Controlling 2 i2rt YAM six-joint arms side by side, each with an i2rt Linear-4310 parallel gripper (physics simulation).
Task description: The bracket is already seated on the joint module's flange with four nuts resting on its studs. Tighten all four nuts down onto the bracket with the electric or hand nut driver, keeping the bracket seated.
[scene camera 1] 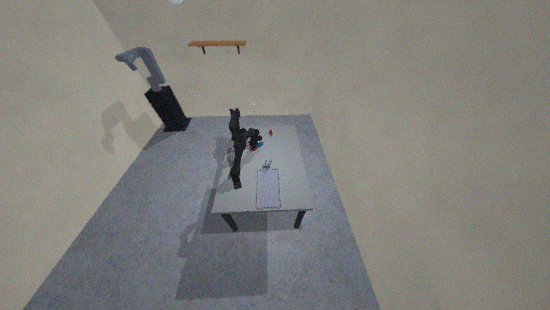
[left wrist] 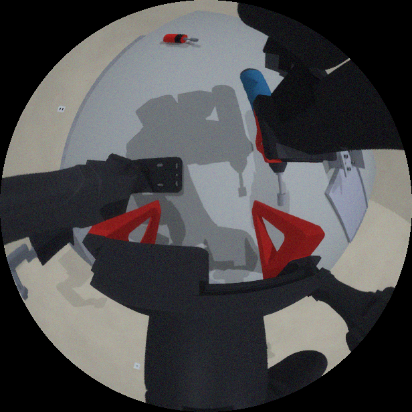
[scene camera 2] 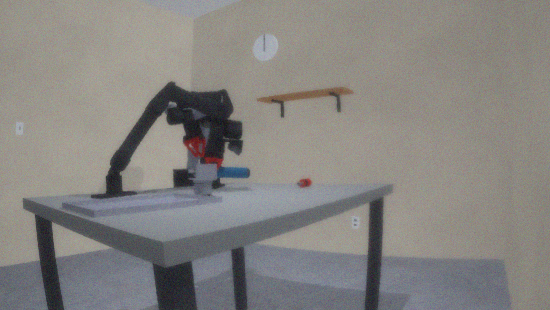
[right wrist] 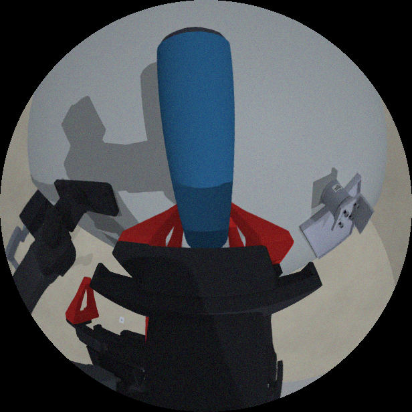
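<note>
My right gripper is shut on the blue nut driver. It holds the driver level, a little above the table, with the grey shank and socket showing in the left wrist view. My left gripper is open and empty above the table, beside the right arm. The grey joint module stands apart from the driver, with the light grey bracket on it. Small dark nuts show on the bracket; how far down they sit cannot be told.
A grey tray lies beside the joint module. A red driver lies towards the table's far end. The two arms are close together. A grey arm stands on a black pedestal beyond the table.
</note>
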